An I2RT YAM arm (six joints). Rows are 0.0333 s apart.
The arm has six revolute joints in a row. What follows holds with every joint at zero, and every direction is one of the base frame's. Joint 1 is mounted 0.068 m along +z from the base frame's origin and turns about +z. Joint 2 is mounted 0.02 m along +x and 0.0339 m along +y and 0.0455 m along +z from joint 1 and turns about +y. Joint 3 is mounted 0.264 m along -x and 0.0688 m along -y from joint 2 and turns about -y. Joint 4 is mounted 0.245 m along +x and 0.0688 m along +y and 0.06 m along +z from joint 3 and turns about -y. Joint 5 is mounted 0.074 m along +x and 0.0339 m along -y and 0.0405 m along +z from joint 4 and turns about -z. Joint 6 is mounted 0.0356 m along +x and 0.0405 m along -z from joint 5 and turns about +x. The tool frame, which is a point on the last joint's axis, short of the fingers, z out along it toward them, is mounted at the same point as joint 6; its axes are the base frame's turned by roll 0, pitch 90 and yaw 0 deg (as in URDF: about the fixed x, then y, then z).
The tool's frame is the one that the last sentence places.
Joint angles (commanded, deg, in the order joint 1, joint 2, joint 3, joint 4, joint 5, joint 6), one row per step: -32.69 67.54 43.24 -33.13 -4.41 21.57; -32.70 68.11 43.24 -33.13 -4.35 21.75; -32.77 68.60 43.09 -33.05 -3.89 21.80; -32.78 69.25 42.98 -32.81 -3.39 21.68; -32.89 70.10 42.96 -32.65 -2.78 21.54; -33.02 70.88 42.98 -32.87 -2.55 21.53; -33.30 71.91 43.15 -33.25 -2.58 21.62; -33.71 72.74 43.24 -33.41 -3.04 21.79; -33.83 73.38 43.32 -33.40 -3.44 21.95
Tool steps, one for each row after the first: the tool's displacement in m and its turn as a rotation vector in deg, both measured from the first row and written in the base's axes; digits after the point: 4 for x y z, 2 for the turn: 0.0008 -0.0006 -0.0021 0.35 0.47 -0.19; 0.0011 -0.0014 -0.0046 0.35 1.14 -0.55; 0.0019 -0.0024 -0.0073 0.22 1.83 -0.72; 0.0029 -0.0040 -0.0104 0.09 2.74 -1.02; 0.0033 -0.0051 -0.0134 0.45 3.68 -1.25; 0.0040 -0.0068 -0.0166 1.19 4.69 -1.58; 0.0042 -0.0087 -0.0194 2.10 5.19 -1.89; 0.0051 -0.0096 -0.0214 2.77 5.42 -1.95
